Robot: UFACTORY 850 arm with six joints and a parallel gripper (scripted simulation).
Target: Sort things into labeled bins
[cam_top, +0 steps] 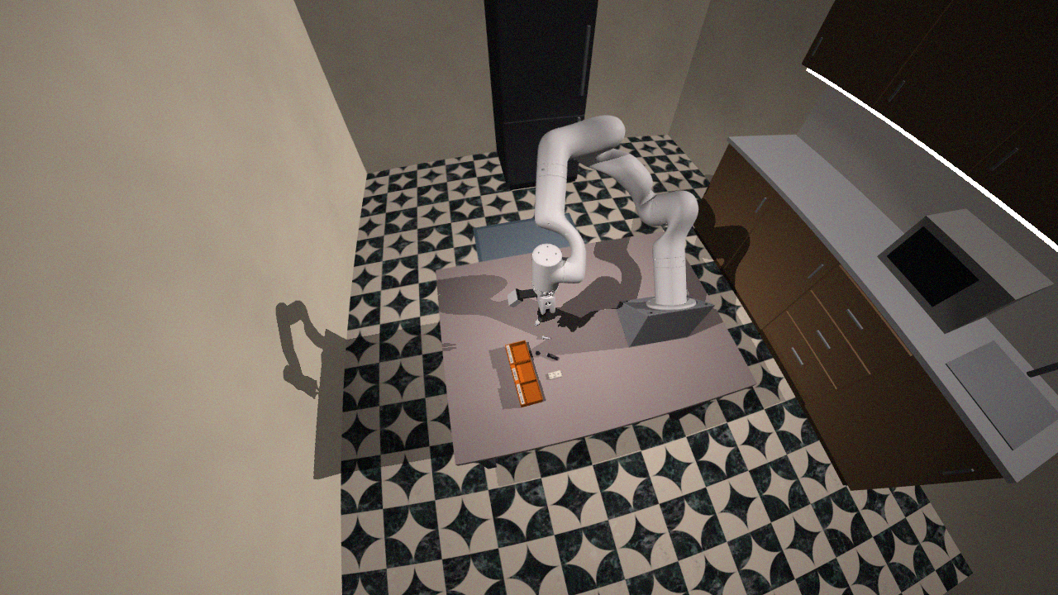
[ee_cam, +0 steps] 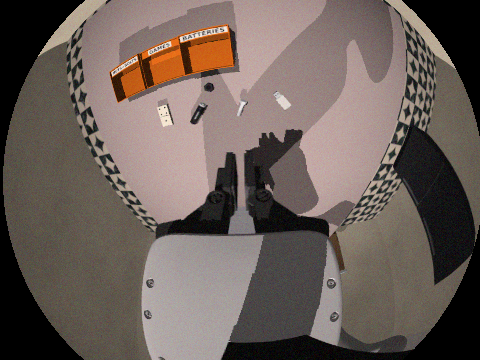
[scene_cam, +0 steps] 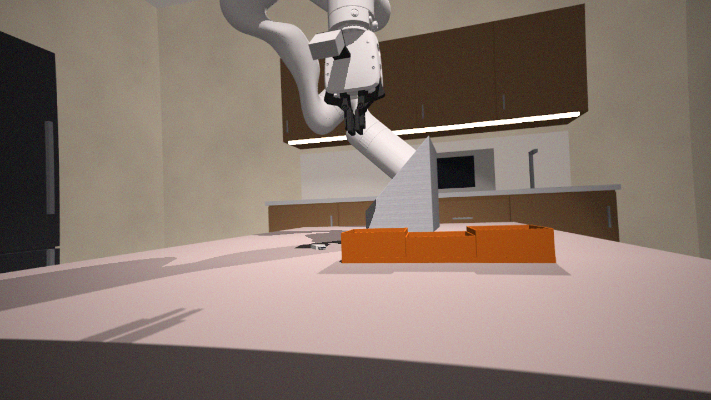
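The joined orange bins is 11 cm ahead of my hand, 14 cm to the left of it and 21 cm below it. Round my hand: silver bolt 1 cm behind, 22 cm below; then black nut 3 cm ahead, 6 cm to the left, 22 cm below; then white USB stick 8 cm to the right, 22 cm below.
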